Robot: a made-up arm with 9 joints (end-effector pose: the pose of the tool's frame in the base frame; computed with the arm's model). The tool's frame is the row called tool. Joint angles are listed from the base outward.
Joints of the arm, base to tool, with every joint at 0 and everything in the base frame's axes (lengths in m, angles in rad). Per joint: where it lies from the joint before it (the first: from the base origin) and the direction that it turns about. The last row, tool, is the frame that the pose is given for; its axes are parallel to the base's.
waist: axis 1 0 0 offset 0.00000 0.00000 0.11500
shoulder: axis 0 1 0 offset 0.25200 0.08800 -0.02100
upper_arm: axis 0 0 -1 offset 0.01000 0.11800 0.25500
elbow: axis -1 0 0 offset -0.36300 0.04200 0.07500
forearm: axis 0 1 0 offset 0.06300 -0.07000 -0.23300
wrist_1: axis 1 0 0 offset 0.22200 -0.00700 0.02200
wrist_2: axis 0 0 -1 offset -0.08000 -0.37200 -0.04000
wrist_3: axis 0 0 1 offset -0.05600 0.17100 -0.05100
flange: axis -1 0 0 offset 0.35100 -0.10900 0.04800
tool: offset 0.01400 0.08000 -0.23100
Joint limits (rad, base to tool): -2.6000..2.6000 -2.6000..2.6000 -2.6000..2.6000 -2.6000..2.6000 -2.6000..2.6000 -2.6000..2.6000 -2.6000..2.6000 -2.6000..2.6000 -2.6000..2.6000
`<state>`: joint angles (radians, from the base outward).
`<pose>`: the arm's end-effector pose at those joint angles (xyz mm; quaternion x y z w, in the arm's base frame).
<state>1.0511 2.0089 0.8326 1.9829 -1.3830 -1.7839 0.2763 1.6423 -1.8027</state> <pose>685.0 185.9 267.2 -0.5041 0.2675 0.7085 0.4151</pose>
Working (the frame after each row of the table, in the pose's form):
after waist: 0.0 0.0 115.0 0.5017 0.0000 0.0000 0.8650
after shoulder: 252.0 61.9 181.0 0.2692 0.7300 0.4234 0.4641
after upper_arm: 478.7 222.3 225.2 -0.0490 0.7765 0.1995 0.5957
after elbow: 637.0 229.7 562.8 -0.5253 0.2582 0.7590 0.2851
after forearm: 819.8 128.1 423.5 0.0794 0.0170 0.9197 0.3843
after wrist_1: 674.6 289.8 474.1 -0.2492 -0.7051 0.5907 0.3030
after wrist_2: 761.3 194.2 834.2 -0.1498 -0.7327 0.5433 0.3815
after wrist_3: 801.9 255.8 662.4 0.6383 0.3896 -0.6495 0.1377
after flange: 641.9 406.6 364.0 -0.5041 0.2675 0.7085 0.4151

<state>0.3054 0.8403 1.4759 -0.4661 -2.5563 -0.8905 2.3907 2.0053 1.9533</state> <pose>-374.6 1238.6 475.7 0.4056 -0.0302 0.7675 0.4955</pose>
Working (the frame after each row of the table, in the pose's form):
after waist: 0.0 0.0 115.0 0.1521 0.0000 0.0000 0.9884
after shoulder: 252.0 90.2 121.4 0.1389 0.4032 0.0620 0.9024
after upper_arm: 448.6 153.9 312.1 -0.1685 0.3917 -0.5612 0.7094
after elbow: 509.4 488.9 464.4 -0.0001 0.2515 -0.6365 0.7291
after forearm: 363.0 491.7 260.2 -0.6095 -0.6256 -0.1835 0.4512
after wrist_1: 382.3 640.1 425.8 -0.7443 -0.4855 -0.4351 0.1447
after wrist_2: 34.3 747.8 308.9 -0.1788 0.8705 0.2941 0.3517
after wrist_3: -41.6 851.6 444.7 -0.6376 -0.6191 -0.4547 0.0587
after flange: -172.4 1165.3 592.7 0.4056 -0.0302 0.7675 0.4955

